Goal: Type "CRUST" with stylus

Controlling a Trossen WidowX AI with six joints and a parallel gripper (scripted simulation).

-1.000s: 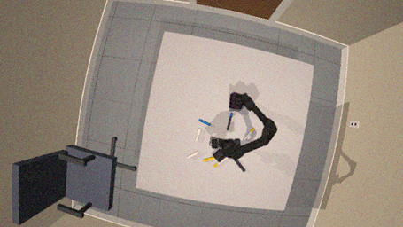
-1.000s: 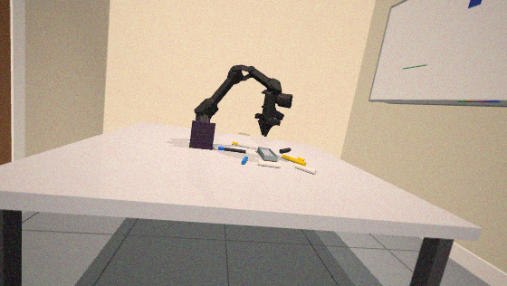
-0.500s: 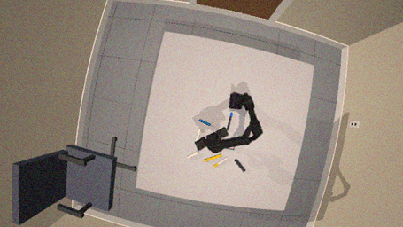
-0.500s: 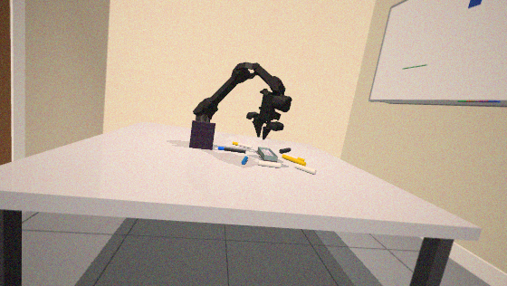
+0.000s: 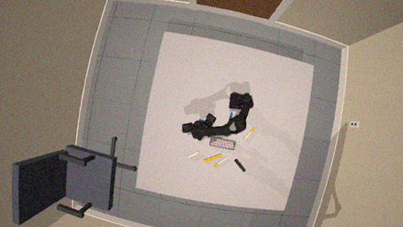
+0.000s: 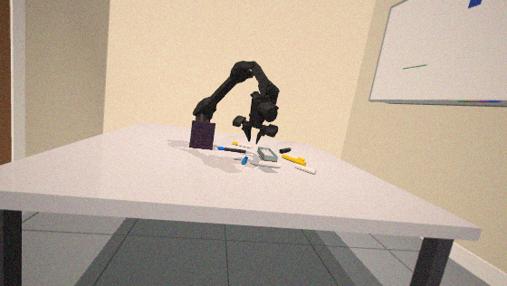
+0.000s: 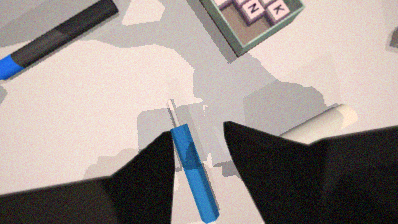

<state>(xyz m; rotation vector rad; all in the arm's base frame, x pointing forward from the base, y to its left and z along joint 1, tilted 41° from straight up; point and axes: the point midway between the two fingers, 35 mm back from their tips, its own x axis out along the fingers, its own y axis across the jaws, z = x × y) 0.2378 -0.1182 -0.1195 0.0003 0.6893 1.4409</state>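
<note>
Now: the blue stylus 7 cm below my gripper tip and 2 cm behind it. The rest, counted from my gripper tip: stylus tip: 7 cm below, 3 cm to the left, 1 cm behind; blue-and-black pen: 15 cm to the left, 10 cm behind, 7 cm below; yellow pen: 23 cm ahead, 9 cm to the left, 7 cm below.
</note>
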